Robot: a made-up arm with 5 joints.
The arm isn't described. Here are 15 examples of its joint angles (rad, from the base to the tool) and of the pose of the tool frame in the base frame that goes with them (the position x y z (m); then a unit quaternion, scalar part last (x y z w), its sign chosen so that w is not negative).
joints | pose
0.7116 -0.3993 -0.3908 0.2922 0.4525 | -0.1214 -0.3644 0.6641 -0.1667 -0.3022 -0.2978 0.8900
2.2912 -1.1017 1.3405 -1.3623 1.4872 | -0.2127 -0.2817 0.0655 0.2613 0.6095 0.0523 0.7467
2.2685 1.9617 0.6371 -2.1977 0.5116 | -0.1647 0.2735 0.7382 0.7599 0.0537 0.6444 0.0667
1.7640 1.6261 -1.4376 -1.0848 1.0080 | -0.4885 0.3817 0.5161 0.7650 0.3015 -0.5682 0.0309
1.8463 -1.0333 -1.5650 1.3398 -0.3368 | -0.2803 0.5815 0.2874 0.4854 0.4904 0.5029 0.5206
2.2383 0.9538 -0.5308 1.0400 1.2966 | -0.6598 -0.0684 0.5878 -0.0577 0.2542 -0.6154 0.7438
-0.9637 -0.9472 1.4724 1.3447 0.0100 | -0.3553 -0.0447 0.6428 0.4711 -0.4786 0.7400 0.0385
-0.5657 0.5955 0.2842 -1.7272 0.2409 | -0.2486 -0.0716 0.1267 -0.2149 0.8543 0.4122 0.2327
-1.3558 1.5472 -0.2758 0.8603 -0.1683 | 0.2827 0.4439 0.2553 -0.2967 0.1797 0.4184 0.8394
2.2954 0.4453 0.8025 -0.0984 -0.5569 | -0.1210 -0.3172 0.3097 0.2980 0.0723 -0.7883 0.5334
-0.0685 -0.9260 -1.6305 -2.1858 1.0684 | 0.1195 0.1140 0.0409 0.6907 0.0165 0.4361 0.5766
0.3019 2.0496 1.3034 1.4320 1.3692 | 0.3783 -0.0053 0.2083 0.5543 -0.2039 0.2158 0.7776
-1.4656 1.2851 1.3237 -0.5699 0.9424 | -0.5477 0.0352 0.4311 -0.1129 -0.6053 -0.6618 0.4276
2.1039 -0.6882 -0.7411 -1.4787 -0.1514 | -0.4599 -0.0553 0.0777 0.4314 -0.0161 -0.8371 0.3359
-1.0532 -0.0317 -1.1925 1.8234 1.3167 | -0.1098 -0.1915 0.8100 -0.4918 -0.6452 0.1747 0.5579
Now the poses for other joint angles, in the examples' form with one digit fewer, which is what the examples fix.
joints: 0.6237 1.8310 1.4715 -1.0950 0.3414
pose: -0.101 0.410 0.637 0.575 0.429 0.680 0.149
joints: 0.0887 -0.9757 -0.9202 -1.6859 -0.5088
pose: 0.179 -0.136 0.075 0.295 0.360 -0.269 0.843
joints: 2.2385 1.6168 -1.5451 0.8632 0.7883
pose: -0.787 0.007 0.664 0.169 0.687 -0.628 0.323
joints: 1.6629 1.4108 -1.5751 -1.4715 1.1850
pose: -0.363 0.409 0.484 0.787 0.095 -0.607 0.058
